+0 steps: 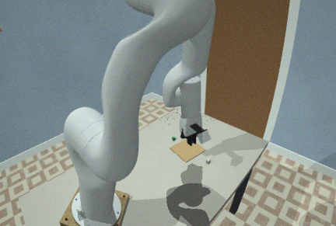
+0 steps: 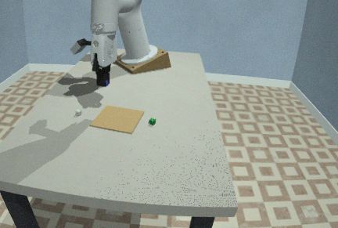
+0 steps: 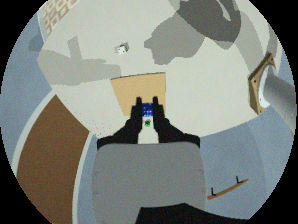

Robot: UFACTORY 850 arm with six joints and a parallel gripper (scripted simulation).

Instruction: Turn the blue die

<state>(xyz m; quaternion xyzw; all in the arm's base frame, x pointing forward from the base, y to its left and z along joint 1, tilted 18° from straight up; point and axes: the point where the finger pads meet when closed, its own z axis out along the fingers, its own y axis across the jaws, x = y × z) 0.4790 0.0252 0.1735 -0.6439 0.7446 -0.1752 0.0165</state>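
My hand is 120 mm above the tan mat, 60 mm to the right of it and 40 mm short of it. The rest, counted from my hand: blue die 10 mm to the left, 10 mm below; then white die 110 mm below, 80 mm to the right, 40 mm ahead; then green die 170 mm to the left, 110 mm below, 40 mm ahead.
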